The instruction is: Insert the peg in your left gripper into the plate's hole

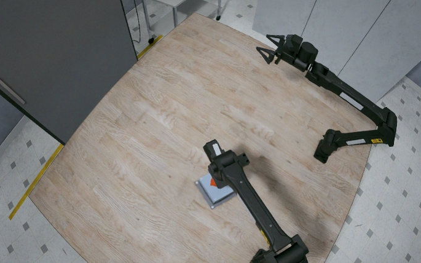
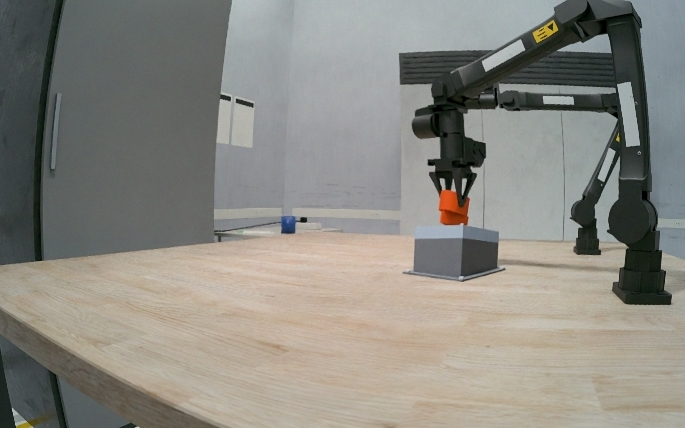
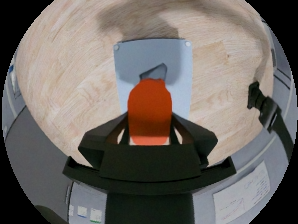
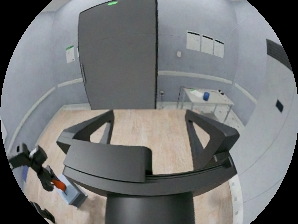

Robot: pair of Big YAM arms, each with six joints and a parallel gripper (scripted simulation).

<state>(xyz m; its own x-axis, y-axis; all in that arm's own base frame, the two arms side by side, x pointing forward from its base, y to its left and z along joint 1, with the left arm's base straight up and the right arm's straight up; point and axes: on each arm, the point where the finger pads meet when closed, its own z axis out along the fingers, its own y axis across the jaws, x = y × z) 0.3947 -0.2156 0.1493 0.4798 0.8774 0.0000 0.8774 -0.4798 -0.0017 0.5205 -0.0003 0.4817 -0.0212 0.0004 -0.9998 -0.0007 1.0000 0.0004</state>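
Right now my left hand is 20 mm above the orange peg. The rest, counted from my left hand: light blue plate: 70 mm below, 10 mm to the right, 10 mm behind.
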